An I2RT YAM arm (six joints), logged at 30 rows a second.
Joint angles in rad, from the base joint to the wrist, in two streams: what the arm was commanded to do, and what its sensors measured. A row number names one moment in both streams.
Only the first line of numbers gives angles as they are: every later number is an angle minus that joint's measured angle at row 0.
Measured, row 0:
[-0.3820, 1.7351, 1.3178, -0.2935, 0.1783, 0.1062]
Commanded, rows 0 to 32:
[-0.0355, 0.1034, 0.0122, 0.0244, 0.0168, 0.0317]
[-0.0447, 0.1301, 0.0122, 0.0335, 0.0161, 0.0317]
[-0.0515, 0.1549, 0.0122, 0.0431, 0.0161, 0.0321]
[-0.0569, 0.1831, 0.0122, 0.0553, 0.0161, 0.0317]
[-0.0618, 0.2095, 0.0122, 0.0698, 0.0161, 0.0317]
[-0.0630, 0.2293, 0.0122, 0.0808, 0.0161, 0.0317]
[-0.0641, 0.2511, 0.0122, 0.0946, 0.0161, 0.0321]
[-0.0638, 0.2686, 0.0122, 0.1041, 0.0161, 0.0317]
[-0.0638, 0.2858, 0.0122, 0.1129, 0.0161, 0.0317]
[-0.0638, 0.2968, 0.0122, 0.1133, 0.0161, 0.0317]
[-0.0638, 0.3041, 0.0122, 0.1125, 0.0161, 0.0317]
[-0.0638, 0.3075, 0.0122, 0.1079, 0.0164, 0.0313]
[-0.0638, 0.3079, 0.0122, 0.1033, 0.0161, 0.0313]
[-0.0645, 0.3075, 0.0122, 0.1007, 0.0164, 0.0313]
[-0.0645, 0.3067, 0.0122, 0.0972, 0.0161, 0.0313]
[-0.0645, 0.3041, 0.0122, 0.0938, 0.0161, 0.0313]
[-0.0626, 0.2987, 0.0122, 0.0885, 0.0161, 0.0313]
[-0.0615, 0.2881, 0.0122, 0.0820, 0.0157, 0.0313]
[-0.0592, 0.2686, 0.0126, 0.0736, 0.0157, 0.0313]
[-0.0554, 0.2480, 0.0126, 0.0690, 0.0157, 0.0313]
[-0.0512, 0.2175, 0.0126, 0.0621, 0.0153, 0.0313]
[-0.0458, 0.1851, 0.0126, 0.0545, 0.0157, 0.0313]
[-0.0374, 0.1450, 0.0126, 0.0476, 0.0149, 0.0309]
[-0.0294, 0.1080, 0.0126, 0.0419, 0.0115, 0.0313]
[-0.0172, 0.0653, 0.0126, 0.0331, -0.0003, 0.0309]
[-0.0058, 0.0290, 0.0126, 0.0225, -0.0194, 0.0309]
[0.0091, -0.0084, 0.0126, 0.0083, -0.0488, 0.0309]
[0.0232, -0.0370, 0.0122, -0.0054, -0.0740, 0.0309]
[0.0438, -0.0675, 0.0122, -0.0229, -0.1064, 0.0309]
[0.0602, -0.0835, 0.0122, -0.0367, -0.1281, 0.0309]
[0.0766, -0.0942, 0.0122, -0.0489, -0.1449, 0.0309]
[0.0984, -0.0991, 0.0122, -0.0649, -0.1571, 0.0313]
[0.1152, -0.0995, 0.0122, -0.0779, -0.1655, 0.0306]
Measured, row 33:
[0.0717, -0.1144, 0.0126, -0.0473, -0.0854, 0.0260]
